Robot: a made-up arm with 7 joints. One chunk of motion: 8 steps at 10 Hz.
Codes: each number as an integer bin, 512 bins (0 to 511) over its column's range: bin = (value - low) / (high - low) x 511, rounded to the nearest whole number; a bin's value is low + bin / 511 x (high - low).
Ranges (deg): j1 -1.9..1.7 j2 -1..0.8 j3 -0.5..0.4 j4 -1.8..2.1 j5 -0.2..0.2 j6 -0.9..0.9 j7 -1.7..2
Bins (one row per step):
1: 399 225 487 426 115 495 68
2: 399 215 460 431 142 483 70
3: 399 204 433 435 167 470 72
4: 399 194 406 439 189 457 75
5: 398 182 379 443 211 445 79
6: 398 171 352 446 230 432 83
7: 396 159 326 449 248 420 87
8: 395 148 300 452 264 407 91
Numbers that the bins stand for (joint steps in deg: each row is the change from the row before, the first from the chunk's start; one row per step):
1: 0.911 -0.207 0.358 1.451 -0.110 0.844 -1.208
2: 0.911 -0.243 0.310 1.489 -0.089 0.801 -1.193
3: 0.911 -0.281 0.263 1.520 -0.069 0.756 -1.179
4: 0.911 -0.317 0.215 1.550 -0.052 0.710 -1.157
5: 0.904 -0.359 0.168 1.581 -0.035 0.668 -1.128
6: 0.904 -0.398 0.120 1.604 -0.020 0.622 -1.099
7: 0.890 -0.440 0.074 1.627 -0.006 0.579 -1.070
8: 0.883 -0.479 0.028 1.650 0.007 0.534 -1.041

